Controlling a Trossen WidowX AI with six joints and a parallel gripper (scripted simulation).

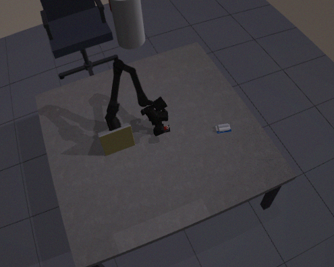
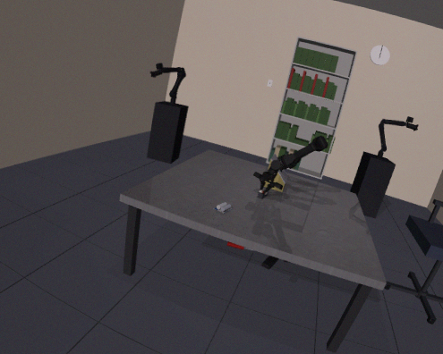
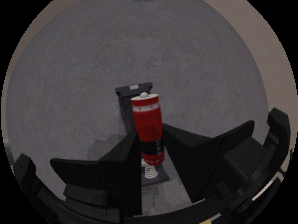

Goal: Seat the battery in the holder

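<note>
The battery is 10 mm above my gripper tip.
</note>
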